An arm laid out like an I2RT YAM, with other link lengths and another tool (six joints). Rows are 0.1 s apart.
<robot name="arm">
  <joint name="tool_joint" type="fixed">
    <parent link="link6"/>
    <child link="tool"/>
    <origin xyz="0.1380 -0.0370 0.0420" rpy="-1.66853 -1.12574 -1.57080"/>
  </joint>
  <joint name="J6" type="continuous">
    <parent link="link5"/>
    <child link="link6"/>
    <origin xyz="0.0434 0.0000 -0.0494"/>
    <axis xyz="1 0 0"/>
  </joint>
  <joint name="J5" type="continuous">
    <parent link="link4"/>
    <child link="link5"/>
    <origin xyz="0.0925 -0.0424 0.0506"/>
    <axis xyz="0 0 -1"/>
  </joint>
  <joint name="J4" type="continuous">
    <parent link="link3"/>
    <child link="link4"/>
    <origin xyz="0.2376 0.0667 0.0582"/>
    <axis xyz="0 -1 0"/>
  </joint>
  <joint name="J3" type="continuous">
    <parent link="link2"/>
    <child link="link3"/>
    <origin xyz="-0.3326 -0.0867 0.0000"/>
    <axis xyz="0 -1 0"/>
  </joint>
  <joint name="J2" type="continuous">
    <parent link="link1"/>
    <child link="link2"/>
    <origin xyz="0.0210 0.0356 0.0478"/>
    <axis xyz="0 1 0"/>
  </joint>
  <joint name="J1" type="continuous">
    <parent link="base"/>
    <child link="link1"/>
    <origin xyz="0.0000 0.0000 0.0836"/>
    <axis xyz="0 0 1"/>
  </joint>
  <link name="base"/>
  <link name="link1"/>
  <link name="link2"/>
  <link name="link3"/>
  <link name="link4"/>
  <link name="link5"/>
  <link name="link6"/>
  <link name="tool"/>
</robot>
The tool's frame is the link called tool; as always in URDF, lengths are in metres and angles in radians. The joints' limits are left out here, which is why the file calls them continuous.
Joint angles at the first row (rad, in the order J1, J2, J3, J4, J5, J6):
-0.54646, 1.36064, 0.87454, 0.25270, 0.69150, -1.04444
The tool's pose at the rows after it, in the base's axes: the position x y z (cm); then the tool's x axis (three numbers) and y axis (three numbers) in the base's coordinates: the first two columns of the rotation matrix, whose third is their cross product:
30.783, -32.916, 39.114, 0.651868, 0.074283, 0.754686, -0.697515, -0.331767, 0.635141
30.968, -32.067, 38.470, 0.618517, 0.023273, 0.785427, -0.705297, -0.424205, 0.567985
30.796, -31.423, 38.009, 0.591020, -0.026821, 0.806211, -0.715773, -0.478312, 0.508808
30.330, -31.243, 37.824, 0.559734, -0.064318, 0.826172, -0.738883, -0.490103, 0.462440
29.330, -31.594, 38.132, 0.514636, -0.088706, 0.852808, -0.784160, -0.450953, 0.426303
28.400, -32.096, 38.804, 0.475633, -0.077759, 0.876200, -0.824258, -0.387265, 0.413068
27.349, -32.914, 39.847, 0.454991, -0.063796, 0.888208, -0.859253, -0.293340, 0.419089
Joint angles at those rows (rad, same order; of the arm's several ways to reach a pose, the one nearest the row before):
-0.54494, 1.32693, 0.89091, 0.15436, 0.62353, -0.96229
-0.54033, 1.30407, 0.93198, 0.01177, 0.55195, -0.85341
-0.53683, 1.28602, 0.95669, -0.08271, 0.50700, -0.77013
-0.53651, 1.27368, 0.95725, -0.11176, 0.49471, -0.71042
-0.53708, 1.26314, 0.93504, -0.07933, 0.53045, -0.66368
-0.53690, 1.25987, 0.89621, 0.01069, 0.58916, -0.65892
-0.53686, 1.27230, 0.87895, 0.09522, 0.68063, -0.67598

